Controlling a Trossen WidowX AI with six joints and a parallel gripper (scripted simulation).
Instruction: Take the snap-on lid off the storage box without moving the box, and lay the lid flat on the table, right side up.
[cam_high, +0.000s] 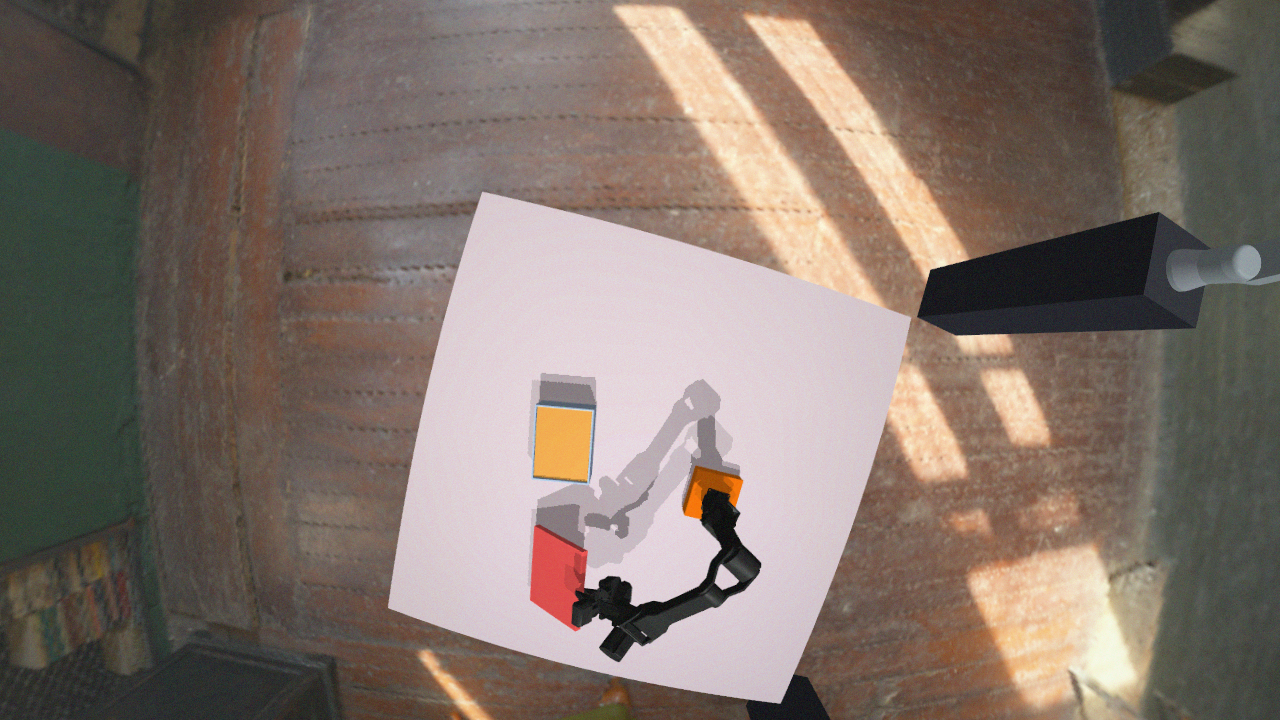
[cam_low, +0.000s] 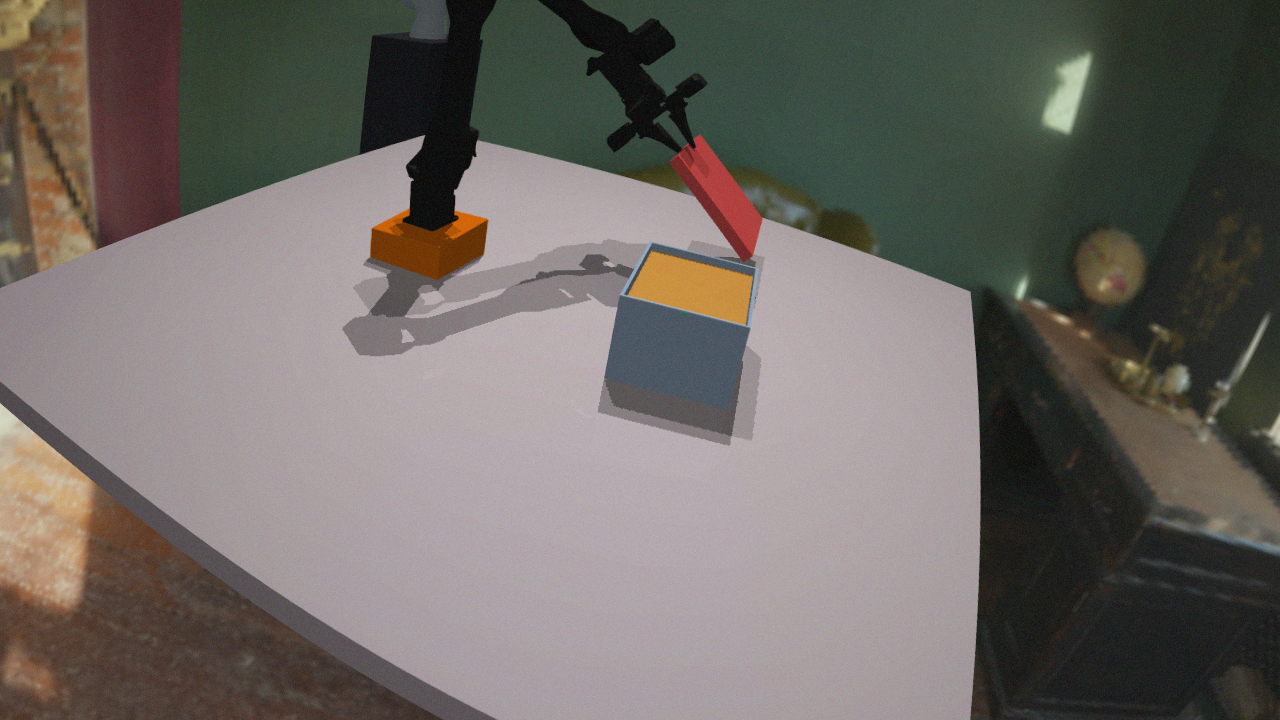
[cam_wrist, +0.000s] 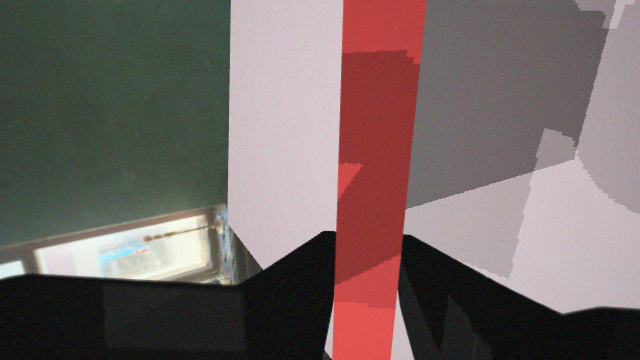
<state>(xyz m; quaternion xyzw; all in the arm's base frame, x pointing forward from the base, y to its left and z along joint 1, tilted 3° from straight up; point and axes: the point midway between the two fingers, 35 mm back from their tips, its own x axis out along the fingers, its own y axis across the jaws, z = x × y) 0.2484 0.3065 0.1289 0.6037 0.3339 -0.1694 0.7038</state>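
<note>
The red lid is 6 cm ahead of my gripper tip, 1 cm to the left of it and 5 cm below it. From my gripper tip the other things lie so: blue-grey storage box 16 cm ahead, 33 cm to the right, 13 cm below.
</note>
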